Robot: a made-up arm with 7 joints.
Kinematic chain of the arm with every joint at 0, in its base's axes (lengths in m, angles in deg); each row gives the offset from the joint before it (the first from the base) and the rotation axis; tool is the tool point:
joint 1: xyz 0 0 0.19 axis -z
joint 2: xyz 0.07 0 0.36 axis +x
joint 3: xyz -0.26 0 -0.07 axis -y
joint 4: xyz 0.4 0.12 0 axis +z
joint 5: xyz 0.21 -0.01 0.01 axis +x
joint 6: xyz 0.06 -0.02 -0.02 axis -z
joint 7: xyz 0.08 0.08 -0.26 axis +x
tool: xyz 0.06 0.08 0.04
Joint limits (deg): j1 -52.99..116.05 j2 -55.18..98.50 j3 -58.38..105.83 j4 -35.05..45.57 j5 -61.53..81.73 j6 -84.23..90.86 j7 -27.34..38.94
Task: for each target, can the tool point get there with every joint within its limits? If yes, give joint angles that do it. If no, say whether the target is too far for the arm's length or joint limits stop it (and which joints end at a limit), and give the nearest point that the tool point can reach.
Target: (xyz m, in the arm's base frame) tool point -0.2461 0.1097 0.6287
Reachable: no: joint limits stop it (at a limit: joint 1, joint 4, joint 5, joint 6) | nearest point -0.3097 0.1048 0.6448 | short by 0.066 m
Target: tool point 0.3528 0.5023 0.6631
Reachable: yes | joints 8.76 -18.35 40.57 26.36 41.83 -30.96 29.53
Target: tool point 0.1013 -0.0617 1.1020
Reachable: yes | joints -8.06 56.84 77.51 32.74 9.57 -52.94 11.98
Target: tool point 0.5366 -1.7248 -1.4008
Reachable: no: too far | nearest point 0.1952 -0.6274 -0.1920 | short by 1.668 m
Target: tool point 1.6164 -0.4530 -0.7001
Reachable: no: too far | nearest point 0.7660 -0.2147 -0.0424 | short by 1.101 m
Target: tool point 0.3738 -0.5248 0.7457
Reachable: yes | joints 82.65 -13.88 20.88 -21.40 59.38 -19.36 7.84
